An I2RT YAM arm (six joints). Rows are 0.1 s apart.
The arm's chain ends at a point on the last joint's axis. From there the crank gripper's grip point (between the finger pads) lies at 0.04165 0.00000 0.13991 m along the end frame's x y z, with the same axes.
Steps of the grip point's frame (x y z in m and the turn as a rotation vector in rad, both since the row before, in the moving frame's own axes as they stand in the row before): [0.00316 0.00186 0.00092 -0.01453 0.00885 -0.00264]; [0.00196 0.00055 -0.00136 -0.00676 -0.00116 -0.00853]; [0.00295 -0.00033 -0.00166 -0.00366 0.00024 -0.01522]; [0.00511 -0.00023 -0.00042 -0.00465 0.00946 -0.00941]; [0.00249 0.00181 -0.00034 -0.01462 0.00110 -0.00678]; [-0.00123 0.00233 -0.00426 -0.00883 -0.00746 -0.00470]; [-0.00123 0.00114 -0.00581 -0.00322 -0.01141 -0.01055]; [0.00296 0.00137 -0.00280 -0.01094 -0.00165 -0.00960]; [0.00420 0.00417 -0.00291 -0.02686 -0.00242 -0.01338]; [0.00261 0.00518 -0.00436 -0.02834 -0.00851 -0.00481]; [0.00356 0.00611 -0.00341 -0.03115 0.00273 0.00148]
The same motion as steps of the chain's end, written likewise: [0.00192 -0.00006 0.00131 -0.01453 0.00885 -0.00264]; [0.00212 -0.00004 -0.00141 -0.00676 -0.00116 -0.00853]; [0.00292 -0.00021 -0.00165 -0.00366 0.00024 -0.01522]; [0.00379 -0.00048 -0.00002 -0.00465 0.00946 -0.00941]; [0.00233 0.00005 -0.00028 -0.01462 0.00110 -0.00678]; [-0.00019 0.00129 -0.00456 -0.00883 -0.00746 -0.00470]; [0.00037 0.00112 -0.00628 -0.00322 -0.01141 -0.01055]; [0.00319 0.00024 -0.00286 -0.01094 -0.00165 -0.00960]; [0.00452 0.00097 -0.00297 -0.02686 -0.00242 -0.01338]; [0.00379 0.00141 -0.00466 -0.02834 -0.00851 -0.00481]; [0.00318 0.00169 -0.00323 -0.03115 0.00273 0.00148]
